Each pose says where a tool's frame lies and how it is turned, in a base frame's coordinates. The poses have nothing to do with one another.
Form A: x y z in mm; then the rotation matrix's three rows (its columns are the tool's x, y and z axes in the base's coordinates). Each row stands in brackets.
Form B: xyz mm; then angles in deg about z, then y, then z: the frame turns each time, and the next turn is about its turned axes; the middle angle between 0 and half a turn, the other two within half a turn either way. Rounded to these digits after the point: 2 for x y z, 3 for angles.
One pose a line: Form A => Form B
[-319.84 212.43 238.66], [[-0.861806 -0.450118 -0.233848], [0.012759 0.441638 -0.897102], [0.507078 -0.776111 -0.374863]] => -319.84 212.43 238.66 -104.610 112.016 -123.159
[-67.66 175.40 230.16], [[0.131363 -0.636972 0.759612], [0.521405 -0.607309 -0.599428], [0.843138 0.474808 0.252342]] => -67.66 175.40 230.16 -38.278 75.384 150.614
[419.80 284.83 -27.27], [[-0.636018 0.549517 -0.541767], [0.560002 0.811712 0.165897], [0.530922 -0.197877 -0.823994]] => 419.80 284.83 -27.27 162.975 145.487 -159.559
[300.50 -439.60 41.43], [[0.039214 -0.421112 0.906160], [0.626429 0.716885 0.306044], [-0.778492 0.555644 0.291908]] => 300.50 -439.60 41.43 18.662 73.028 35.517
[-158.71 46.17 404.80], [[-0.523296 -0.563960 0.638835], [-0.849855 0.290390 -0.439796], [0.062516 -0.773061 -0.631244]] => -158.71 46.17 404.80 -34.545 129.142 -94.623
